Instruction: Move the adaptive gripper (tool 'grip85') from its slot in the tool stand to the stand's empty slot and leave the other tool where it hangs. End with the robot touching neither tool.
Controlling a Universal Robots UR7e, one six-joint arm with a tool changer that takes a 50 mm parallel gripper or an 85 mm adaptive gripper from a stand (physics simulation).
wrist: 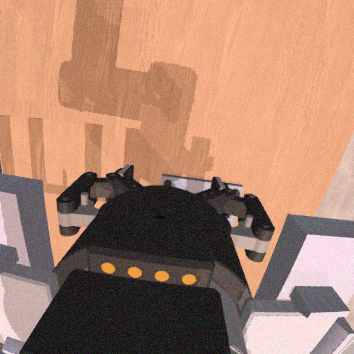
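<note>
The adaptive gripper hangs fingers-down in the lower middle of the wrist view, between two grey-framed parts of the tool stand. Its body is black and rounded, and its two black linkage fingers stand wide apart, with no object seen between them. The black block of the arm's tool changer covers the rear of the gripper body, very close to it or touching. One row of orange contacts shows beside the block. Whether the coupling is locked cannot be seen. The other tool and the empty slot cannot be made out.
Another grey and pale stand part rises at the left. A grey block juts out at the lower right. A thin pale plate shows behind the fingers. The wooden table top carries shadows of the arm and stand.
</note>
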